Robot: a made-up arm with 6 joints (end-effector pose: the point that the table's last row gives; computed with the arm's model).
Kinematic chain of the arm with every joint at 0, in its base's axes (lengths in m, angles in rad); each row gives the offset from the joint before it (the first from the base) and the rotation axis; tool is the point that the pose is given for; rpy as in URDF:
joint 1: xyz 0 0 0.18 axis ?
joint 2: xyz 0 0 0 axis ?
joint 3: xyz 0.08 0 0.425 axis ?
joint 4: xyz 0.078 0 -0.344 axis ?
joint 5: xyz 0 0 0 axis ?
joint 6: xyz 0.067 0 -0.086 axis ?
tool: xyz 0 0 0 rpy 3.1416 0 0
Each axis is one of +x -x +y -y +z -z.
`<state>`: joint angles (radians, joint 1 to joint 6).
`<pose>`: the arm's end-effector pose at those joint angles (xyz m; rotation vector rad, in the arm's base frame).
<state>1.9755 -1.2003 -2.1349 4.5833 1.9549 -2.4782</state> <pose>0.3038 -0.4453 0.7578 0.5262 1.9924 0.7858</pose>
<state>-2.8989 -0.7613 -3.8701 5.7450 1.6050 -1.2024</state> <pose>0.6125 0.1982 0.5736 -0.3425 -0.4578 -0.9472</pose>
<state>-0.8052 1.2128 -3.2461 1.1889 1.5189 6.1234</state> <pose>0.5934 -0.5070 0.4816 -2.0252 0.3709 -1.1221</pose>
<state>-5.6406 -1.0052 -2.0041 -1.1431 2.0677 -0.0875</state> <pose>-0.1826 -0.2589 0.8385 2.4141 -0.4174 1.2671</pose>
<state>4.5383 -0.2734 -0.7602 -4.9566 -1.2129 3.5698</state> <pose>-0.1484 -0.2608 0.5401 1.4031 -0.9174 -1.1425</pose>
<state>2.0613 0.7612 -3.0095 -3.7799 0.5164 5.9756</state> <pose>-0.3036 0.5886 0.7667 -0.5215 -0.2621 1.2189</pose>
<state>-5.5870 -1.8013 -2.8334 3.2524 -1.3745 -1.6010</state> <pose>-0.5630 -0.4565 0.2024 0.0652 -0.1538 -0.8877</pose>
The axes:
joint 1: +z
joint 2: +y
joint 3: +y
joint 4: -z
joint 5: +y
joint 6: -z

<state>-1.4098 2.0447 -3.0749 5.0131 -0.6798 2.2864</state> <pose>0.2146 -0.6887 -0.1811 -1.1892 1.9041 -1.6929</pose>
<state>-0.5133 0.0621 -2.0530 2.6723 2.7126 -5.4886</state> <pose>0.2892 -0.1128 0.8690 -1.3266 -0.9256 0.4011</pose>
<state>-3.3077 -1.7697 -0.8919 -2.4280 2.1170 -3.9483</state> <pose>0.4157 0.0022 0.5646 -1.2345 1.2547 -0.4993</pose>
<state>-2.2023 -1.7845 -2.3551 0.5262 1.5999 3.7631</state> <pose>0.4941 0.6008 0.3878 0.5416 0.6523 -1.3512</pose>
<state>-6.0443 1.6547 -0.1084 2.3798 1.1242 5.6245</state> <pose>-0.0292 0.0274 -0.0593 1.3833 -2.2866 -1.1549</pose>
